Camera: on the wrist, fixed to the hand. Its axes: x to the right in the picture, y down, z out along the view.
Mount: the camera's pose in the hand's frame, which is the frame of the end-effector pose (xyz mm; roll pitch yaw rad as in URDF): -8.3 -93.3 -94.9 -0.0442 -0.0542 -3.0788
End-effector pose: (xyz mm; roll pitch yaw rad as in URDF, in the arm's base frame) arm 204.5 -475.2 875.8 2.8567 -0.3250 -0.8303
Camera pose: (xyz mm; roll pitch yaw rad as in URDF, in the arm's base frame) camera 271.0 -375.7 934.6 -2.9163 0.3943 2.2626
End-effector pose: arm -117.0 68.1 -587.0 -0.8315 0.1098 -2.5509
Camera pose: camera -184.7 182.8 -581.1 0.7887 -0.1927 0.5929
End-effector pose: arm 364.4 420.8 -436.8 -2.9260 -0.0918 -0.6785
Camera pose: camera 394.4 487.6 -325.4 2.8753 0.1311 2.3896
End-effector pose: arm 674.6 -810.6 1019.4 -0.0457 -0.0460 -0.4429
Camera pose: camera 629.1 -897.0 928.6 0.0043 -0.0111 2.7589
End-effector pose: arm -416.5 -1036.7 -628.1 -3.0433 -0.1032 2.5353
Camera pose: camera -448.5 -1116.1 -525.9 2.9921 0.1507 -0.6748
